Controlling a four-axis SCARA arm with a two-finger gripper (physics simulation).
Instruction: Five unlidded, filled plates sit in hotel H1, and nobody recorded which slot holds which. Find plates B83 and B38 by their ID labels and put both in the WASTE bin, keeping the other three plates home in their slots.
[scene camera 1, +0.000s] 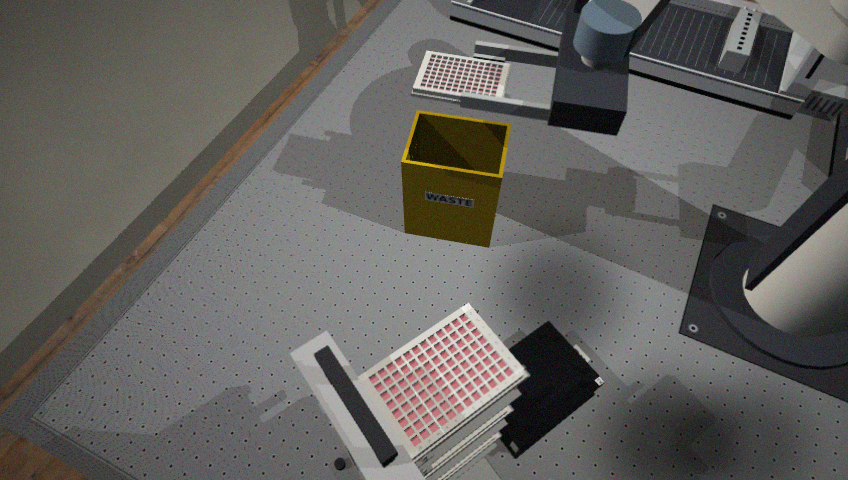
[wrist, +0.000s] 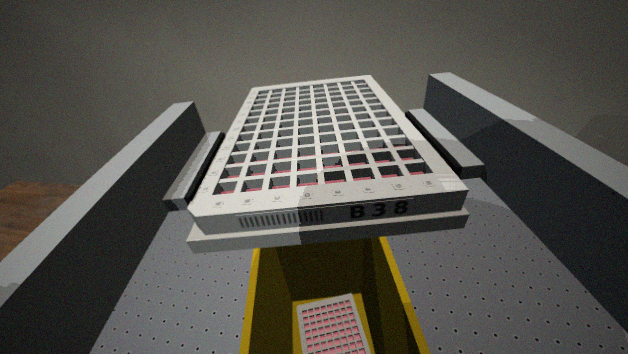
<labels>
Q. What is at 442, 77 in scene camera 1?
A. A plate B38.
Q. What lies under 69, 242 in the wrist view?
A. The gripper.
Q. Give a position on a plate B38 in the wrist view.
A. At 329, 160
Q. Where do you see the gripper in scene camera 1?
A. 468, 72
</labels>
